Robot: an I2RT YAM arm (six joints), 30 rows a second.
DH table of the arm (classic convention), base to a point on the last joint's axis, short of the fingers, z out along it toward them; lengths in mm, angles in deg. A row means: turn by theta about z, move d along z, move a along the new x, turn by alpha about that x. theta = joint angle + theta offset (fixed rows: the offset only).
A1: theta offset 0  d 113.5  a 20  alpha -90
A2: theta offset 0  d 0  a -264  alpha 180
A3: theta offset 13.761  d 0  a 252.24  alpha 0
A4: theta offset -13.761  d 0  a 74  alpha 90
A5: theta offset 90  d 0  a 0  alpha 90
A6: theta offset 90  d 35.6  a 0  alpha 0
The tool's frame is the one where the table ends.
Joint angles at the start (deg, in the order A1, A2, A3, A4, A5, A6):
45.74, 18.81, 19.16, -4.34, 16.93, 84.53
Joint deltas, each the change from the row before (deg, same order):
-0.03, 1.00, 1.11, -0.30, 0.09, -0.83
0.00, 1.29, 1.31, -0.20, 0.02, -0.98
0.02, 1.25, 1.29, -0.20, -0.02, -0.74
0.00, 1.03, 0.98, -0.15, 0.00, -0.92
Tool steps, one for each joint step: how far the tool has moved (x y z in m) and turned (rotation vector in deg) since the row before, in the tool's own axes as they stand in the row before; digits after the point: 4 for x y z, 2 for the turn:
-0.0002, 0.0045, 0.0010, 0.19, -0.10, -0.88
-0.0001, 0.0055, 0.0016, 0.17, 0.00, -1.03
-0.0001, 0.0054, 0.0016, 0.15, 0.06, -0.79
-0.0001, 0.0039, 0.0015, 0.19, 0.03, -0.98

